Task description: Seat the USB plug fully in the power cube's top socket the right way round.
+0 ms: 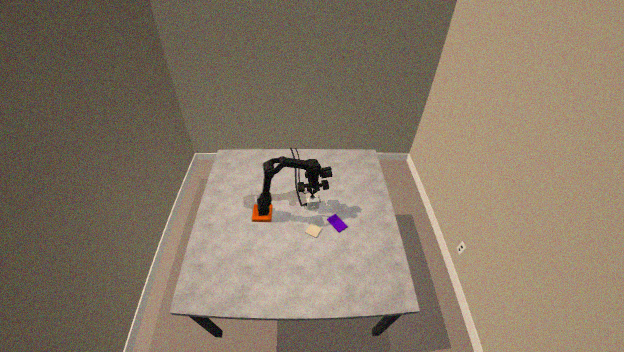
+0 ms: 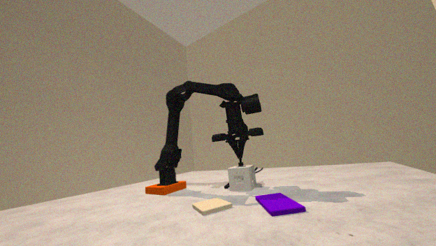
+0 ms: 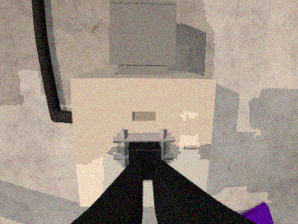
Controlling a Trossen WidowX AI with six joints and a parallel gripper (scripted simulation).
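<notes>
Now: gripper tip 2 cm above the black USB plug. From my gripper tip the other things lie so: beige flat tile: 21 cm to the right, 10 cm below, 1 cm behind; purple flat tile: 16 cm to the right, 14 cm ahead, 10 cm below.
</notes>
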